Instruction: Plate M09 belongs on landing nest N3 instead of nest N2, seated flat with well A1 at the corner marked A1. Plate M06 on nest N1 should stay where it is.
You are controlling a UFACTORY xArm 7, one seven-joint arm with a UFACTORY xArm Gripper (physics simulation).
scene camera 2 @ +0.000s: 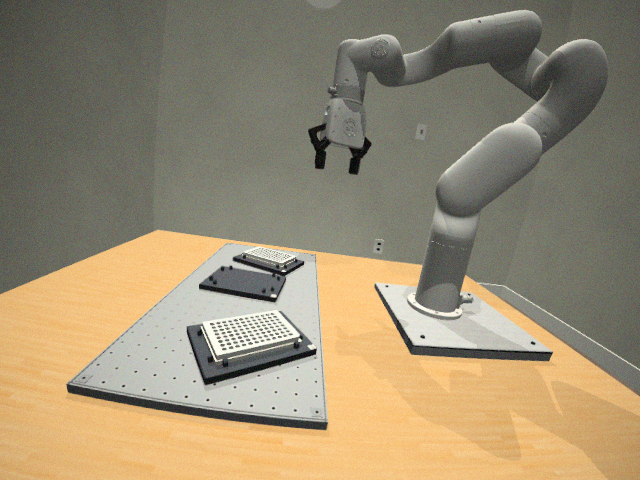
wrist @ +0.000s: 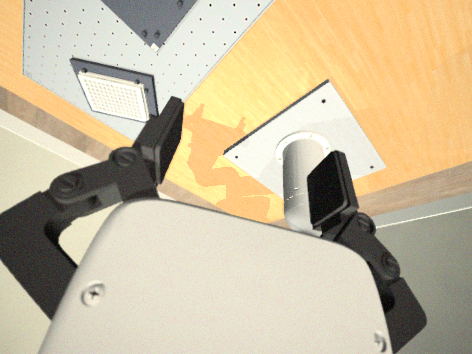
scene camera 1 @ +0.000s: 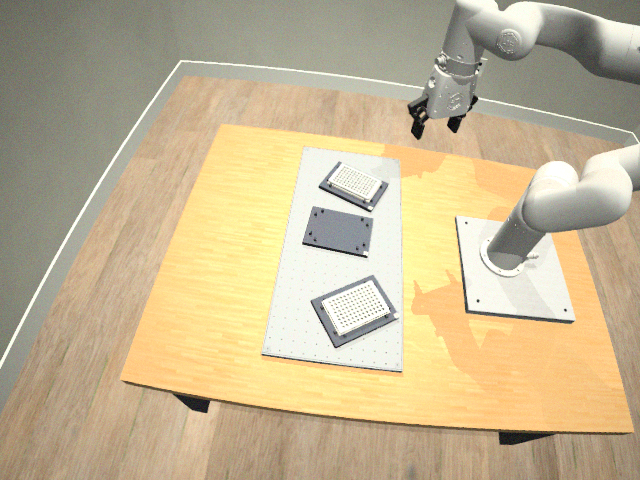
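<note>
Three dark nests lie on a grey board. The middle nest (scene camera 1: 338, 231) (scene camera 2: 242, 283) (wrist: 155, 17) holds no plate. A white well plate (scene camera 1: 354, 182) (scene camera 2: 269, 255) (wrist: 114, 97) lies in the far nest (scene camera 1: 378, 196). Another white well plate (scene camera 1: 356, 307) (scene camera 2: 250, 333) lies in the near nest (scene camera 1: 328, 322) (scene camera 2: 202, 353). Both look flat. Each nest has a small white mark at one corner. Plate and nest names and well A1 cannot be read. My gripper (scene camera 1: 435, 132) (scene camera 2: 337, 169) (wrist: 254, 142) is open and empty, high above the table's far side, apart from both plates.
The perforated grey board (scene camera 1: 330, 356) (scene camera 2: 155, 400) (wrist: 220, 30) lies on the wooden table (scene camera 1: 206, 289) (scene camera 2: 67, 310). The arm's base plate (scene camera 1: 516, 304) (scene camera 2: 465, 343) (wrist: 345, 115) stands to the board's right in both scene views. The table's far edge lies near the far nest.
</note>
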